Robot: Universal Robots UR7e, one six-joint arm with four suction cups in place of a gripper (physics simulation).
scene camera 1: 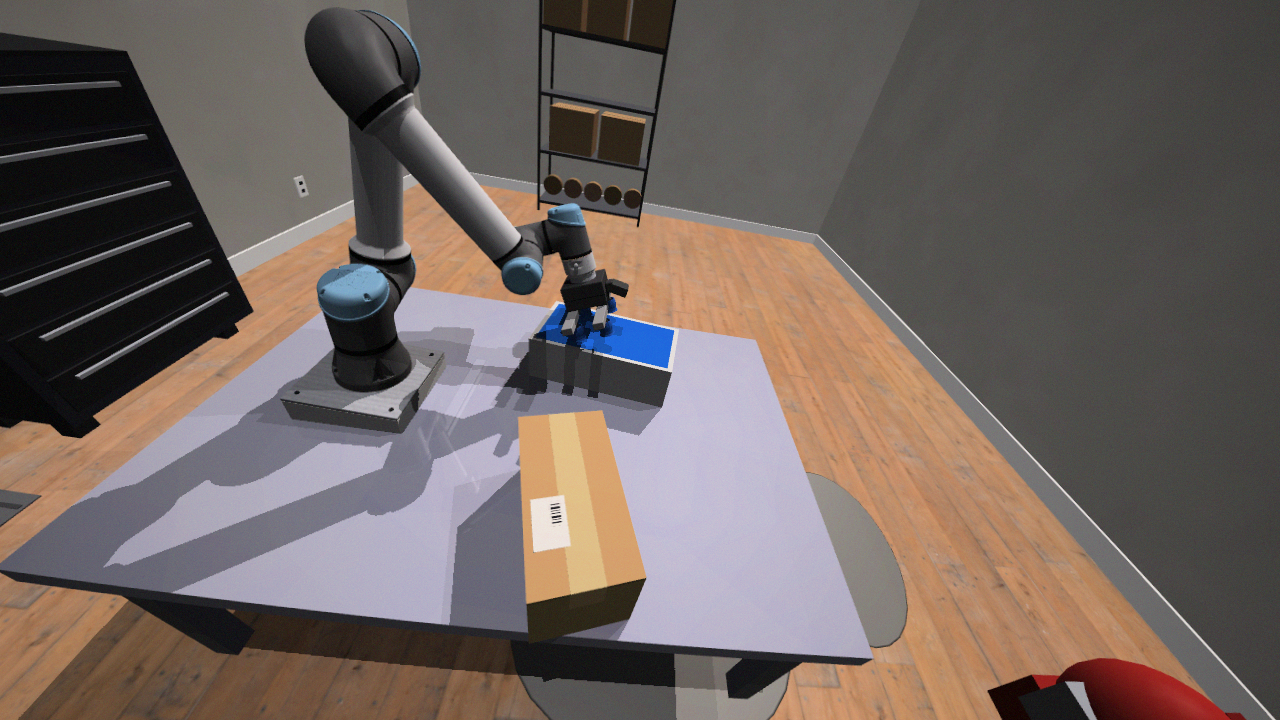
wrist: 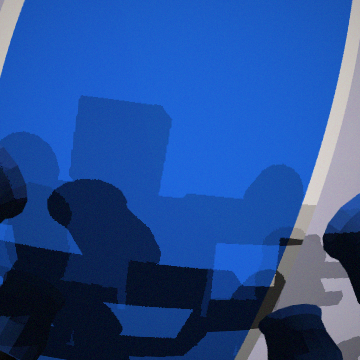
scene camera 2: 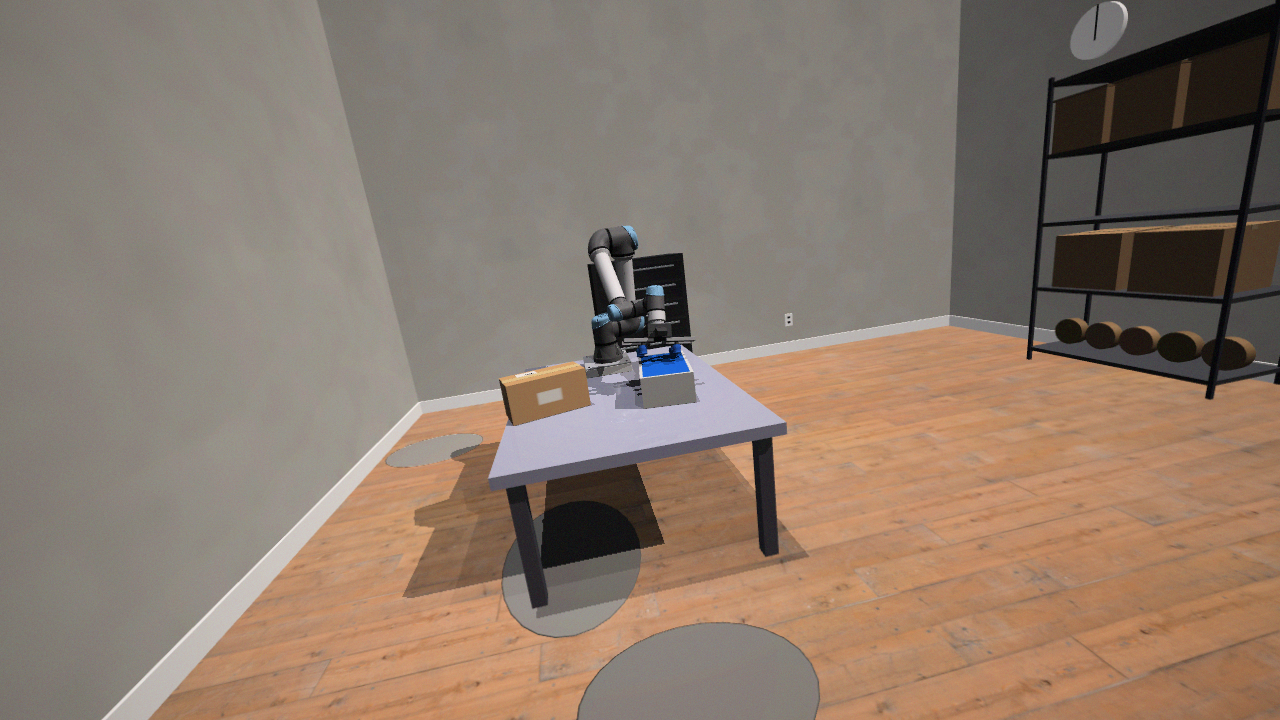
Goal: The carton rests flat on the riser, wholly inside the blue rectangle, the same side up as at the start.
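Seen in the pictures: end effector, tool point: (wrist: 169, 274) (scene camera 2: 658, 354); arm's base, origin of the base link: (scene camera 1: 374, 368) (scene camera 2: 608, 358).
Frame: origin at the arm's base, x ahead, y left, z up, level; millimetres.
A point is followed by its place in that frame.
Note:
The brown carton (scene camera 1: 586, 501) @[x 513, y -341, z 101 mm] (scene camera 2: 544, 395) @[x 569, y -315, z 32 mm] rests on the table, apart from the riser, with its taped, barcode-labelled face up. The grey riser (scene camera 1: 631, 383) @[x 591, y 59, z 1 mm] (scene camera 2: 666, 391) @[x 696, y 134, z 2 mm] (wrist: 336, 110) @[x 570, y 69, z 65 mm] stands farther back in scene camera 1. On its top is the blue rectangle (scene camera 1: 648, 342) @[x 625, y 156, z 65 mm] (scene camera 2: 665, 367) @[x 589, y 164, z 65 mm] (wrist: 200, 60) @[x 579, y 157, z 65 mm] with a white border. My suction gripper (scene camera 1: 586, 327) @[x 483, y 165, z 94 mm] (scene camera 2: 659, 351) @[x 483, y 165, z 94 mm] (wrist: 175, 270) @[x 483, y 165, z 94 mm] is low over one end of the riser, with no carton on its cups. Two cups show past the riser's edge in the wrist view. Whether any cup touches the riser is unclear.
The arm's base plate (scene camera 1: 393, 407) @[x 90, y -102, z -7 mm] stands on the table (scene camera 1: 716, 537) @[x 772, y -297, z -55 mm] (scene camera 2: 626, 440) @[x 935, y -65, z -55 mm], left of the riser in scene camera 1. A black drawer cabinet (scene camera 1: 98, 205) stands left. A shelf rack (scene camera 1: 595, 96) (scene camera 2: 1040, 223) with boxes stands away from the table.

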